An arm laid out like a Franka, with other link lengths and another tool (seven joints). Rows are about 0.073 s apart.
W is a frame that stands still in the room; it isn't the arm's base.
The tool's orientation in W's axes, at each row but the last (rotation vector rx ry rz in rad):
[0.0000, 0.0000, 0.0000]
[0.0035, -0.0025, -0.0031]
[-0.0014, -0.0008, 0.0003]
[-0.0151, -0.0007, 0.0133]
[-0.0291, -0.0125, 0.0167]
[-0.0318, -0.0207, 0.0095]
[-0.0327, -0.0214, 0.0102]
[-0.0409, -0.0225, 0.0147]
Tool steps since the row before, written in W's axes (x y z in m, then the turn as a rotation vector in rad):
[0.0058, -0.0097, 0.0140, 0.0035, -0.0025, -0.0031]
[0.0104, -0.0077, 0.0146, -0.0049, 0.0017, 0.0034]
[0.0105, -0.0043, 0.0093, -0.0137, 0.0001, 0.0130]
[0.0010, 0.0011, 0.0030, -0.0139, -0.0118, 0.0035]
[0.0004, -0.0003, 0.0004, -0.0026, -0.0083, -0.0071]
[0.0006, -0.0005, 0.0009, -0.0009, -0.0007, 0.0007]
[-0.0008, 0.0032, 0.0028, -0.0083, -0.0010, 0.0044]
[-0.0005, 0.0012, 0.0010, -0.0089, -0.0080, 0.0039]
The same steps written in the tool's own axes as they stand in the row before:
[0.0058, -0.0097, 0.0140, 0.0035, -0.0025, -0.0031]
[0.0105, -0.0076, 0.0146, -0.0049, 0.0017, 0.0034]
[0.0105, -0.0043, 0.0093, -0.0137, 0.0001, 0.0130]
[0.0010, 0.0010, 0.0030, -0.0141, -0.0117, 0.0033]
[0.0004, -0.0003, 0.0004, -0.0028, -0.0080, -0.0073]
[0.0006, -0.0005, 0.0009, -0.0009, -0.0007, 0.0007]
[-0.0007, 0.0031, 0.0029, -0.0082, -0.0011, 0.0045]
[-0.0005, 0.0012, 0.0011, -0.0089, -0.0080, 0.0038]

